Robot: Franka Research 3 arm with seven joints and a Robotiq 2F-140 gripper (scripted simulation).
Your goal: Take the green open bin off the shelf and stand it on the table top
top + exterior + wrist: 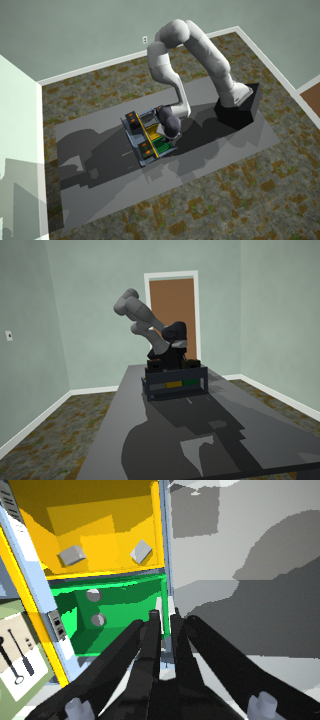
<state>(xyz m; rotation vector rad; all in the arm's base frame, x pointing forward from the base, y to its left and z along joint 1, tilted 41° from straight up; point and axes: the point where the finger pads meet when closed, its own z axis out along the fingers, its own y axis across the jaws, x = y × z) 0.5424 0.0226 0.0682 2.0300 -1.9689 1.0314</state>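
Right now my hand is 8 cm short of the green open bin, 2 cm above it and 1 cm to the left of it. Also, from my hand: yellow rail (12 cm to the right, 12 cm ahead, 5 cm above); then yellow bin (12 cm to the right, 7 cm ahead, 2 cm below).
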